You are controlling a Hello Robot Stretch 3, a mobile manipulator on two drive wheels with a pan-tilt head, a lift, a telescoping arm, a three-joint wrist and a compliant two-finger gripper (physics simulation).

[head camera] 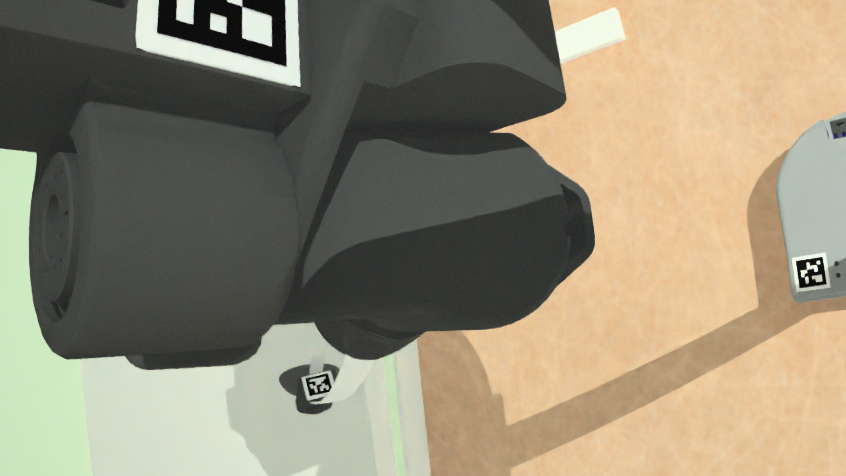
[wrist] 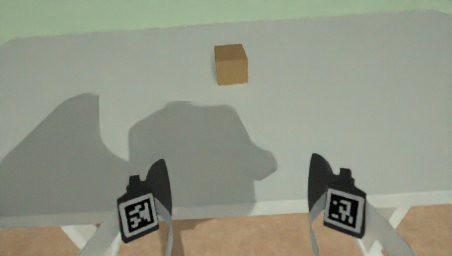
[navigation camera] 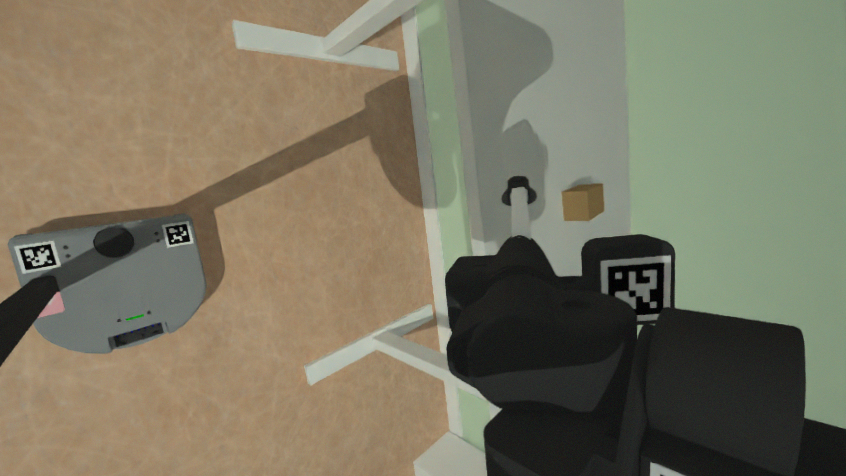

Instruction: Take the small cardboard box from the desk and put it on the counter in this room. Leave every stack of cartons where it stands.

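Places are measured from the robot's base along level axes (x ahead, y left, z up), in millimetres.
Pixels of known places: robot's base at its link origin: (navigation camera: 114, 240).
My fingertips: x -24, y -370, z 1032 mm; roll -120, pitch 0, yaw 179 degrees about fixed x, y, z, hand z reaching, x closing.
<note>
Ahead of a thing's pixels: the offset from my fingertips to its top centre. "*": to the spot under its first point. Level surfaces: height alone.
The small cardboard box @[355 mm right, 3 mm ahead, 32 mm down] (navigation camera: 582, 202) (wrist: 231, 65) is a brown cube on the grey-white desk @[82 mm down] (head camera: 159, 414) (navigation camera: 591, 118) (wrist: 375, 100), near the edge by the green wall. In the wrist view it stands beyond the fingertips, a little left of the middle between them. My gripper (wrist: 238, 176) is open, with a wide gap and no object between the fingers. The gripper is above the front part of the desk. In the navigation view one finger shows beside the box, on its room side, apart from it. The box does not show in the head view. The counter does not show in these views.
My round-fronted grey base (head camera: 819, 207) (navigation camera: 127, 290) stands on the brown floor @[1032 mm down] (head camera: 680, 148) (navigation camera: 266, 248). White desk legs (navigation camera: 360, 53) @[* 391 mm right, 579 mm back, 963 mm down] (navigation camera: 378, 340) reach out over the floor. The green wall (navigation camera: 739, 148) (wrist: 125, 15) runs behind the desk. A white block-like corner @[* 672 mm right, 1355 mm back, 897 mm down] (navigation camera: 449, 458) shows at the bottom of the navigation view.
</note>
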